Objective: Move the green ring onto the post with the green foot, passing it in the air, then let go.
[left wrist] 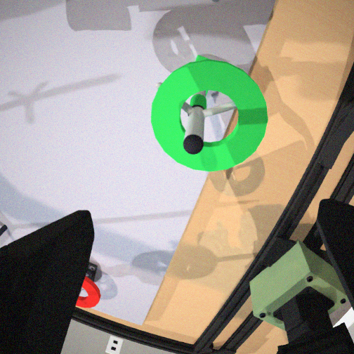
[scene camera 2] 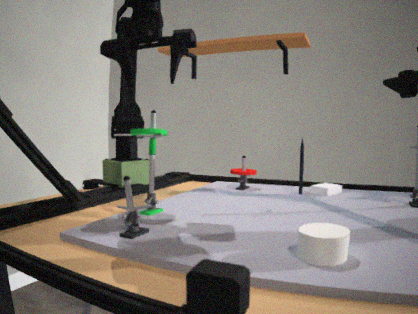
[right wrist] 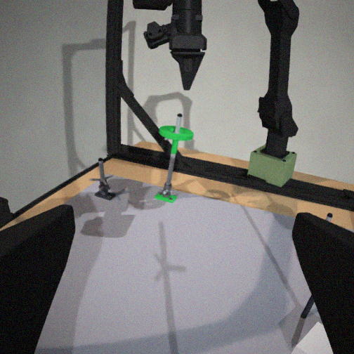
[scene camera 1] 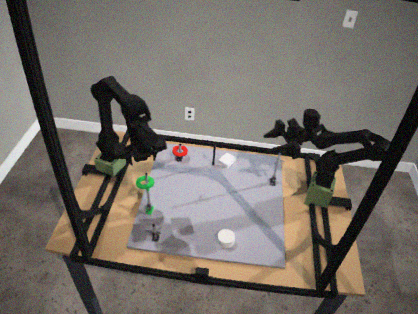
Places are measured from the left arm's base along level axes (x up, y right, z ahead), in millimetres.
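Pixels of known places: left gripper, fingertip midpoint: (scene camera 2: 151, 85) (scene camera 1: 143, 162); right gripper, fingertip midpoint: (scene camera 2: 393, 79) (scene camera 1: 267, 142); left arm's base, link origin: (scene camera 2: 126, 159) (scene camera 1: 109, 156); right arm's base, link origin: (scene camera 1: 323, 181).
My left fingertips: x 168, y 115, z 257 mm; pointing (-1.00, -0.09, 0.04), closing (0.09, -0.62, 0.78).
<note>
Ahead of a thing's pixels: the offset from my left fingertips to its top centre. "spot": to the spot under its first point. Level surfaces: height alone.
The green ring {dx -84, dy +12, dz +9 mm} (scene camera 1: 145, 187) (scene camera 2: 142, 133) (left wrist: 166, 117) (right wrist: 170, 136) lies level around the upper part of the tall grey post with the green foot {spot: dx -164, dy +15, dz +22 mm} (scene camera 1: 148, 196) (scene camera 2: 152, 175) (left wrist: 195, 125) (right wrist: 171, 172). The post's black tip stands up through the ring's hole. The green foot is on the grey mat {dx -243 mm} (scene camera 1: 200, 200) (scene camera 2: 260, 215). My left gripper (scene camera 2: 183, 80) (left wrist: 208, 218) is open and empty, above the ring and apart from it. My right gripper (scene camera 1: 271, 142) (right wrist: 186, 222) is open and empty, raised at the right in scene camera 1, far from the ring.
A red ring {dx -191, dy -320, dz -7 mm} (scene camera 1: 175, 151) (scene camera 2: 237, 172) (left wrist: 91, 300) sits on a short post at the back. A short grey post {spot: dx -202, dy +140, dz +122 mm} (scene camera 1: 155, 234) (scene camera 2: 131, 215) (right wrist: 103, 185) stands near the green foot. A black rod {dx -103, dy -351, dz +152 mm} (scene camera 1: 214, 155) (scene camera 2: 301, 167), white block {dx -223, dy -401, dz +203 mm} (scene camera 1: 227, 160) and white cylinder {dx -208, dy +24, dz +364 mm} (scene camera 1: 226, 238) (scene camera 2: 324, 245) stand on the mat.
</note>
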